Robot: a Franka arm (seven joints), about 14 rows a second.
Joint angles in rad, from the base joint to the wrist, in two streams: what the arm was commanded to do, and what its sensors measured. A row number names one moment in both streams.
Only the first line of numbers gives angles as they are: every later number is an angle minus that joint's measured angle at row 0.
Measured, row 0:
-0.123, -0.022, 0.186, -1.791, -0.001, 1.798, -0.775
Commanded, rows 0 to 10:
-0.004, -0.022, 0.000, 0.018, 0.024, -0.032, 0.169
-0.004, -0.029, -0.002, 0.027, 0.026, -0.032, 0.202
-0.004, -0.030, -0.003, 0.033, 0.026, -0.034, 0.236
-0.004, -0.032, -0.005, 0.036, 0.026, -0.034, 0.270
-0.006, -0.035, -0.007, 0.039, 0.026, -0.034, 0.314
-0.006, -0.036, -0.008, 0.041, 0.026, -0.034, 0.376
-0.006, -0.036, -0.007, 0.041, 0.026, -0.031, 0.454
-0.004, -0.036, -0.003, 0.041, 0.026, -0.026, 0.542
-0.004, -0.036, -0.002, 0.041, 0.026, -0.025, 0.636
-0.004, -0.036, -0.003, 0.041, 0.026, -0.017, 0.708
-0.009, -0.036, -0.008, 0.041, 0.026, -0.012, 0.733
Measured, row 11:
0.000, -0.032, -0.005, 0.036, 0.001, -0.013, 0.642
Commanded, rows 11 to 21:
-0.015, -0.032, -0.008, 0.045, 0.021, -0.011, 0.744
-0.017, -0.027, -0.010, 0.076, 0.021, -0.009, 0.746
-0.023, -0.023, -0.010, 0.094, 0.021, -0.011, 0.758
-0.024, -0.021, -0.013, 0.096, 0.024, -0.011, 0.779
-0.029, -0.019, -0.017, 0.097, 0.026, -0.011, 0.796
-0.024, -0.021, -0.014, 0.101, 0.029, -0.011, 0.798
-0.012, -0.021, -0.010, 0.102, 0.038, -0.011, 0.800
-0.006, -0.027, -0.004, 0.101, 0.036, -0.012, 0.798
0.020, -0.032, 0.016, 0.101, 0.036, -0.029, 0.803
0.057, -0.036, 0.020, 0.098, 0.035, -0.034, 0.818
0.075, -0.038, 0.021, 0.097, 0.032, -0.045, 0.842
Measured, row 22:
0.039, -0.032, 0.009, 0.089, 0.020, -0.017, 0.795
